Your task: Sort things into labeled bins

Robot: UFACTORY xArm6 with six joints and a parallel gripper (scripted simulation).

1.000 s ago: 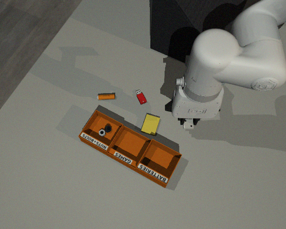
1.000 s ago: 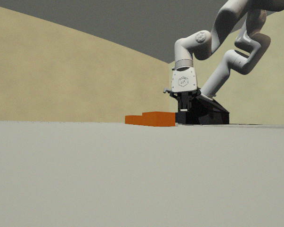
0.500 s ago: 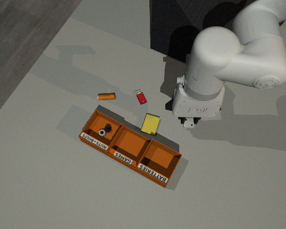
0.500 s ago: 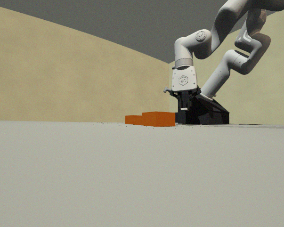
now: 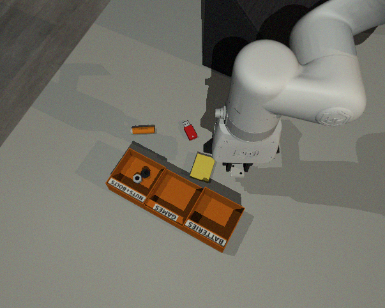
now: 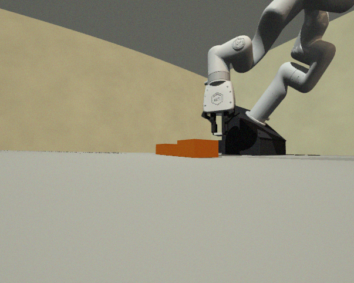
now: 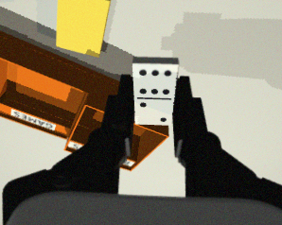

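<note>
The orange battery is 210 mm to the right of my hand and 80 mm below it. Also, from my hand: white domino (20 mm below); then red USB stick (130 mm to the right, 90 mm below, 50 mm behind); then yellow block (90 mm below, 60 mm to the right, 10 mm ahead).
</note>
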